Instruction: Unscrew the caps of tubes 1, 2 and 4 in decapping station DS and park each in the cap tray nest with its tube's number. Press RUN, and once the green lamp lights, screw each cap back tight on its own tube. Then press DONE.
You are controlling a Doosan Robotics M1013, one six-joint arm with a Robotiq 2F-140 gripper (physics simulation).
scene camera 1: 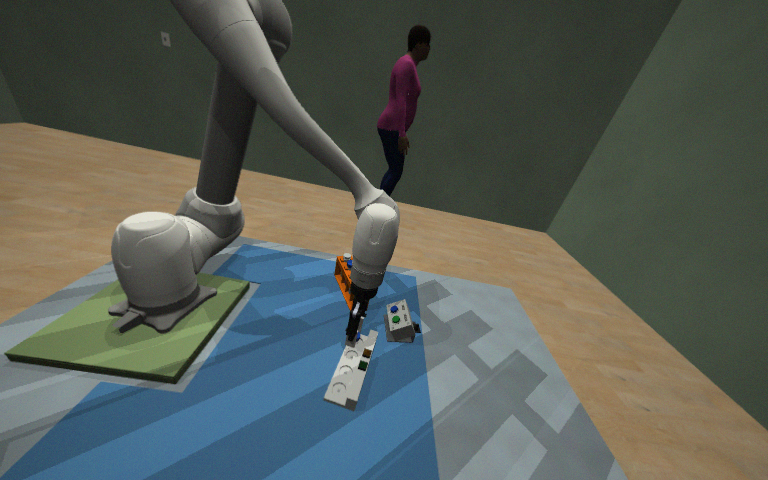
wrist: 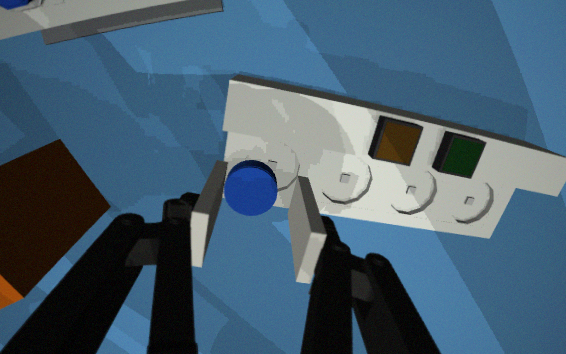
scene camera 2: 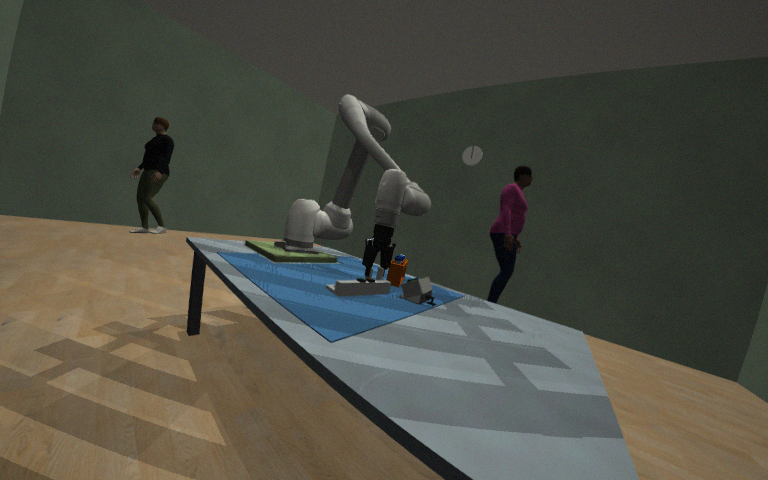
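Pixels of known places: gripper, fingertip midpoint: (scene camera 1: pixel 352 338) (wrist: pixel 258 189); arm's base at its link origin: (scene camera 1: pixel 168 302) (scene camera 2: pixel 297 249).
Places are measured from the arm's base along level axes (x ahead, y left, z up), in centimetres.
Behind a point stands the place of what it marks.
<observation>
A pale tray block (scene camera 1: pixel 351 382) {x 59.1, y -2.9, z -1.5 cm} (scene camera 2: pixel 362 288) {x 62.0, y 0.2, z -0.1 cm} (wrist: pixel 305 110) {x 61.1, y 9.1, z 1.9 cm} has a row of round nests. A blue cap (scene camera 1: pixel 357 337) {x 56.1, y 10.3, z -0.1 cm} (wrist: pixel 251 191) {x 55.1, y 10.9, z -0.1 cm} sits at its end nest, at the left in the wrist view; I cannot read nest numbers. My gripper (scene camera 1: pixel 355 328) {x 54.8, y 10.4, z -1.5 cm} (scene camera 2: pixel 377 272) {x 54.8, y 10.4, z -1.5 cm} (wrist: pixel 258 189) {x 54.8, y 10.4, z -1.5 cm} is partly open, its pale fingertips on either side of this cap, not clamped on it. An orange rack (scene camera 1: pixel 341 278) {x 40.4, y 37.1, z -2.2 cm} (scene camera 2: pixel 397 273) {x 53.8, y 23.7, z 3.2 cm} stands behind, with a blue cap (scene camera 1: pixel 350 264) (scene camera 2: pixel 400 258) and a whitish top (scene camera 1: pixel 347 256) {x 41.5, y 36.8, z 9.3 cm}; the arm hides part of it. A control box (scene camera 1: pixel 402 327) {x 68.6, y 16.0, z 4.1 cm} (scene camera 2: pixel 417 289) {x 71.5, y 16.8, z 2.3 cm} carries a blue button (scene camera 1: pixel 394 309) {x 64.6, y 22.4, z 4.4 cm} and a green button (scene camera 1: pixel 395 319) {x 65.8, y 18.2, z 4.3 cm}.
An amber square (scene camera 1: pixel 367 353) {x 60.8, y 3.8, z 2.7 cm} (wrist: pixel 398 142) {x 60.7, y 4.1, z 2.7 cm} and a dark green square (scene camera 1: pixel 363 365) {x 60.9, y -0.1, z 2.8 cm} (wrist: pixel 461 155) {x 60.8, y 0.2, z 2.7 cm} on the tray block look unlit. The control box stands close beside the tray block and the gripper. The blue mat (scene camera 1: pixel 283 430) {x 48.6, y -17.8, z -2.6 cm} (scene camera 2: pixel 334 325) {x 79.5, y -19.4, z -2.6 cm} lies beneath. Two people stand beyond the table.
</observation>
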